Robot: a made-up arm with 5 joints. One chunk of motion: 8 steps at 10 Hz.
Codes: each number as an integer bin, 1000 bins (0 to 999) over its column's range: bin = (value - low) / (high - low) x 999, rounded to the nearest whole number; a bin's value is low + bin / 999 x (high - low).
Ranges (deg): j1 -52..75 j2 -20..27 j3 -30..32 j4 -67..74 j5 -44..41
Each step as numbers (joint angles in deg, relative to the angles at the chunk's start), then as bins.
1 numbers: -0.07 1.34 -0.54 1.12 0.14
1 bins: 408 454 475 483 519
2 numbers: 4.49 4.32 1.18 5.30 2.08
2 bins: 444 517 502 512 542
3 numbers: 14.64 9.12 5.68 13.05 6.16
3 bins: 524 619 575 567 590
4 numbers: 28.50 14.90 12.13 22.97 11.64
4 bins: 633 742 679 637 654
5 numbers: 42.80 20.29 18.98 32.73 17.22
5 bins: 746 856 789 707 720
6 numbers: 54.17 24.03 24.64 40.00 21.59
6 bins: 835 936 880 758 771
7 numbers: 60.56 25.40 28.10 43.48 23.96
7 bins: 885 965 936 783 799
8 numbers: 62.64 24.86 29.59 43.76 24.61
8 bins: 902 954 960 785 806
